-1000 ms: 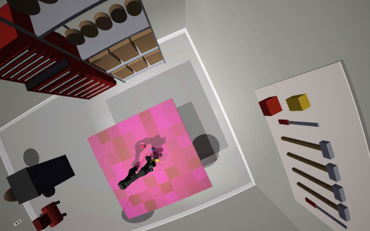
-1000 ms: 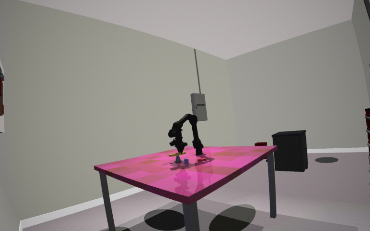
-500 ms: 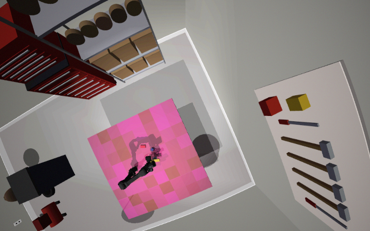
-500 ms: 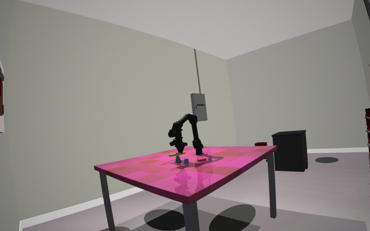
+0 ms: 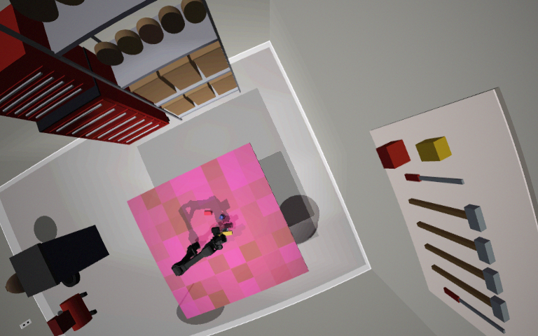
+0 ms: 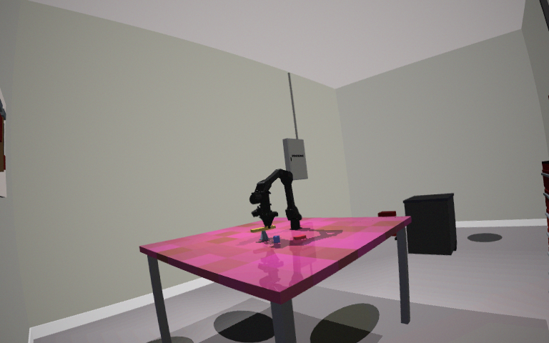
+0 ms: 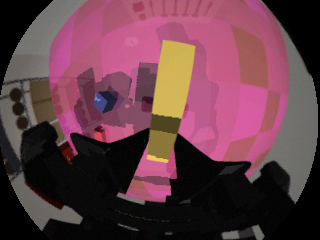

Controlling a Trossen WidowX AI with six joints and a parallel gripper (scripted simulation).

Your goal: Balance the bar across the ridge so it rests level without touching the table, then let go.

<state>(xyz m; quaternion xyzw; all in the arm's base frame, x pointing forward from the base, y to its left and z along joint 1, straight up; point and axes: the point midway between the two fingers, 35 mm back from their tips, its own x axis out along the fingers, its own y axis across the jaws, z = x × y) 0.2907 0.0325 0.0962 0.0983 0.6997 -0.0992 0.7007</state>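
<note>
Now: the yellow bar 30 mm ahead of my gripper tip and 10 mm to the right of it. The rest, counted from my gripper tip: small blue cube 60 mm ahead, 120 mm to the left, 50 mm below; then small red block 40 mm behind, 200 mm to the left, 50 mm below.
</note>
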